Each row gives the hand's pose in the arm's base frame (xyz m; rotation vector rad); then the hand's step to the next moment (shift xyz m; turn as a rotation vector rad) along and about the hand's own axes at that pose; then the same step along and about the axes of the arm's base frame.
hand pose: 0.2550 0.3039 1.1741 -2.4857 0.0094 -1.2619
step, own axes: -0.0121 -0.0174 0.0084 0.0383 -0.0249 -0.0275
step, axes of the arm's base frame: -0.0033 0.0209 -0.0086 -0.0022 0.0087 0.0526
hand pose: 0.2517 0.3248 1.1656 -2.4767 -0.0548 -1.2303
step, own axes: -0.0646 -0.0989 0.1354 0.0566 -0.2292 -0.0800
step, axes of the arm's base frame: 0.0437 0.1470 -0.0936 -0.0712 0.1781 0.1592
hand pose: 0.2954 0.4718 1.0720 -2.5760 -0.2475 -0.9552
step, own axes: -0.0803 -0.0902 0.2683 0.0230 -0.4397 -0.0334
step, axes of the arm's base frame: 0.0715 0.1894 -0.2135 -0.1303 0.3881 0.1655
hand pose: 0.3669 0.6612 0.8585 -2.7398 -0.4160 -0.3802
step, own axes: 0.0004 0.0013 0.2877 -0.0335 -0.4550 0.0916
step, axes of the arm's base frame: 0.0607 0.1054 -0.2607 -0.1613 0.4347 0.0394
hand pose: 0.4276 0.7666 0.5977 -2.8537 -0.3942 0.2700
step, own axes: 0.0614 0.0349 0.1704 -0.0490 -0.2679 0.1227
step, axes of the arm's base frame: 0.0300 0.0221 -0.1807 -0.1375 0.2625 -0.0380
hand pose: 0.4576 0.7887 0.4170 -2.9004 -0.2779 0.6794
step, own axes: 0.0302 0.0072 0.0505 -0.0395 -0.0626 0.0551
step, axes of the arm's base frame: 0.0048 0.0046 -0.0589 -0.0687 0.0581 -0.0204
